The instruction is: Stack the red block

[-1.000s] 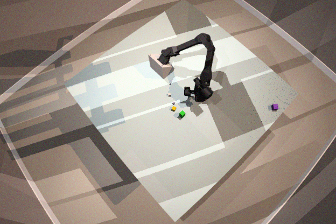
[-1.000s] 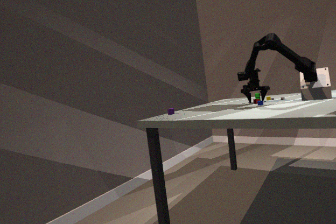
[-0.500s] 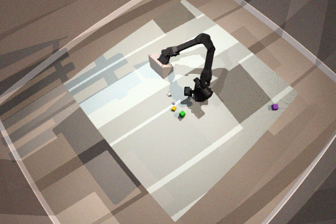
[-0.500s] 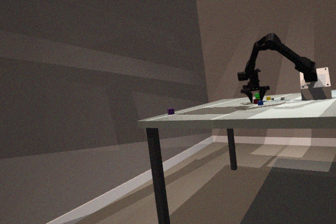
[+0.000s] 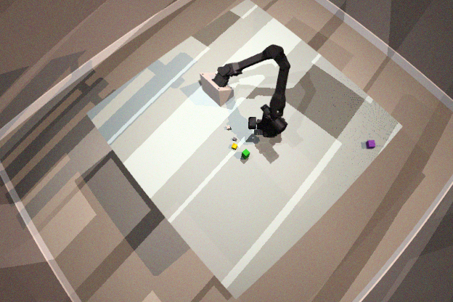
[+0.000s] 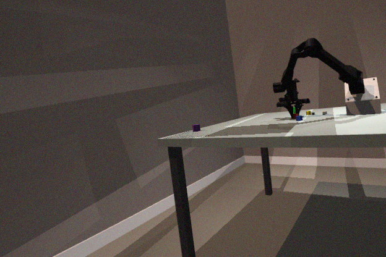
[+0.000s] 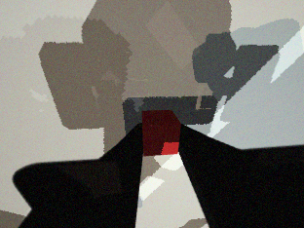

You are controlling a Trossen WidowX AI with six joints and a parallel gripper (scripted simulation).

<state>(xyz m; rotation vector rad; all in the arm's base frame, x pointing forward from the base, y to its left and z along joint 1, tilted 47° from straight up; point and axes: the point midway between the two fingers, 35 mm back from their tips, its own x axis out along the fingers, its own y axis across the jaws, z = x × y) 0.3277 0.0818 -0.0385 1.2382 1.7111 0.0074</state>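
Right now my gripper tip is 180 mm to the left of the yellow block and 40 mm past it. Also, from my gripper tip: purple block: 460 mm ahead, 350 mm to the left, 10 mm above; then red block: 10 mm above; then blue block: 120 mm to the left, 50 mm behind, 10 mm above.
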